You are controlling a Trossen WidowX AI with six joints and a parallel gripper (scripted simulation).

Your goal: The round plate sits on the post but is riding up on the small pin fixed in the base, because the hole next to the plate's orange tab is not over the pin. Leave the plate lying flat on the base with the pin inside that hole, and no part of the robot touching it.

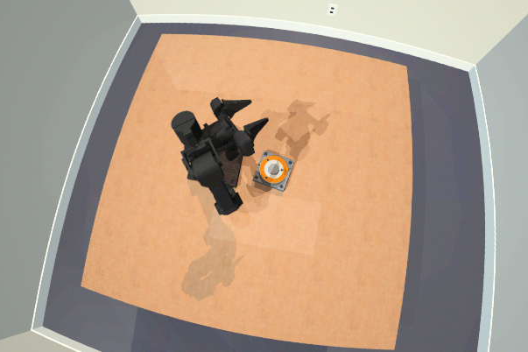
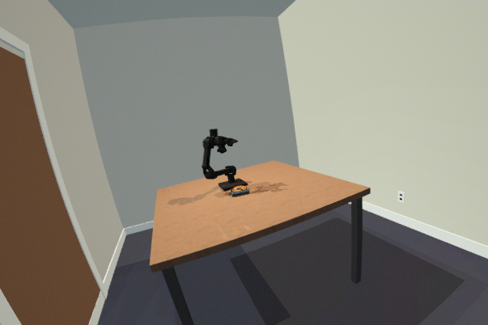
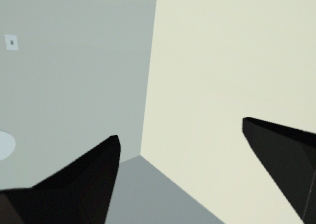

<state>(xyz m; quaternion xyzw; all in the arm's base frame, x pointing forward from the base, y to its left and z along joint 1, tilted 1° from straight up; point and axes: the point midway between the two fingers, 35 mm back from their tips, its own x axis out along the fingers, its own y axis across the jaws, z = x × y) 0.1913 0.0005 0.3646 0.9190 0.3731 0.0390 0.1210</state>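
Right now my gripper tip is 350 mm above the round plate, 70 mm short of it and 40 mm to the left of it. From my gripper tip the other things lie so: square grey base: 360 mm below, 50 mm to the right, 50 mm ahead.
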